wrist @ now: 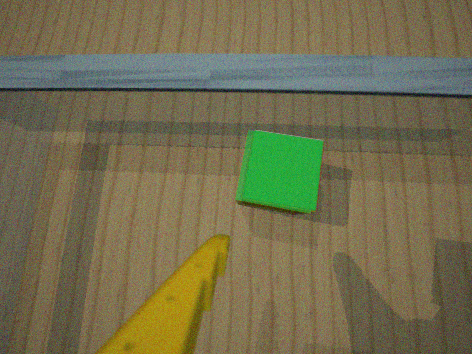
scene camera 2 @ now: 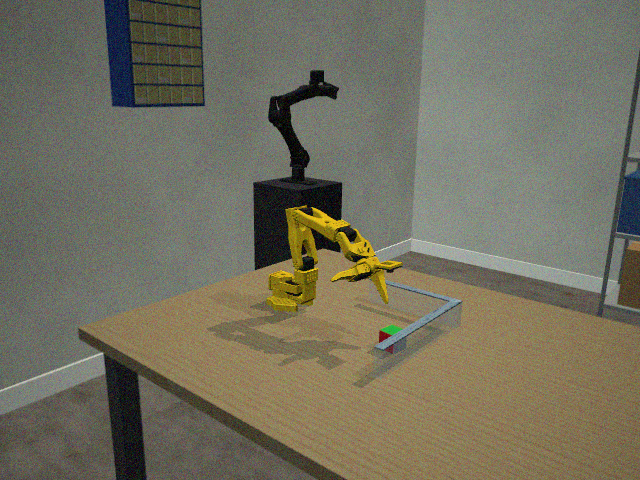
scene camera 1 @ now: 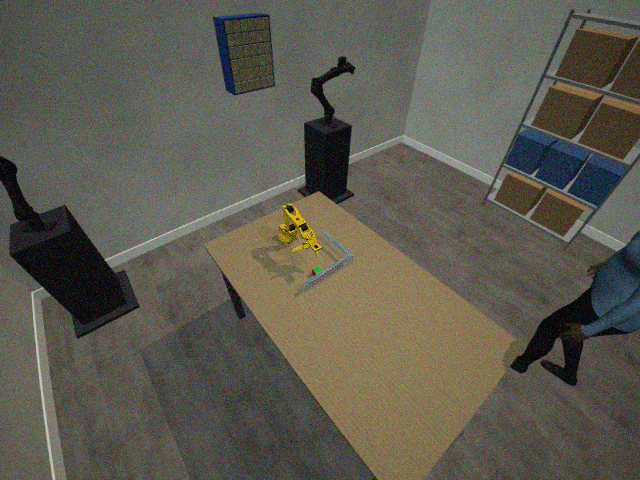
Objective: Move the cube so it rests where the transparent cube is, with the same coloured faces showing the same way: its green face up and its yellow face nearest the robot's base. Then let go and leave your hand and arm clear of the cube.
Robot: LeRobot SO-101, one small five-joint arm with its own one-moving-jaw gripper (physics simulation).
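Places are measured from the arm's base along level axes (x ahead, y right, z down), in metres.
Where they show: end effector, tool point: [wrist: 228, 250] [scene camera 2: 385, 301] [scene camera 1: 316, 257]; arm's base, origin of the base link: [scene camera 2: 296, 305] [scene camera 1: 290, 239].
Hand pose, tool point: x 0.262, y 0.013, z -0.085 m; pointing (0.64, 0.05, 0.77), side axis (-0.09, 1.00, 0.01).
Each offset is from my tool point to the centre of the thing. Level surfaces: height alone.
The cube @(dz +0.065, dx +0.037, dy +0.024 m) [scene camera 1: 316, 270] [scene camera 2: 391, 329] [wrist: 284, 171] rests on the table with its green face up. A red side shows in the second scene view; its yellow face cannot be made out. The transparent cube @(dz +0.065, dx +0.036, dy +0.021 m) [wrist: 244, 172] shows as a thin pale green strip along the solid cube's left edge in the wrist view, so the two nearly coincide, with a small offset. My gripper [scene camera 1: 305, 253] [scene camera 2: 360, 291] is fully open and empty, raised above the table on the base side of the cube, apart from it. One notched jaw [wrist: 185, 300] shows in the wrist view, its tip short of the cube.
A low see-through wall with a blue-grey top rail [scene camera 1: 338, 265] [scene camera 2: 426, 321] [wrist: 280, 75] stands just beyond the cube. It meets a second wall [scene camera 1: 337, 243] [scene camera 2: 416, 290] at a corner. The wooden table @(dz +0.085 m) [scene camera 1: 372, 351] [scene camera 2: 491, 403] carries the arm and walls. A person [scene camera 1: 610, 299] stands past the table's far end.
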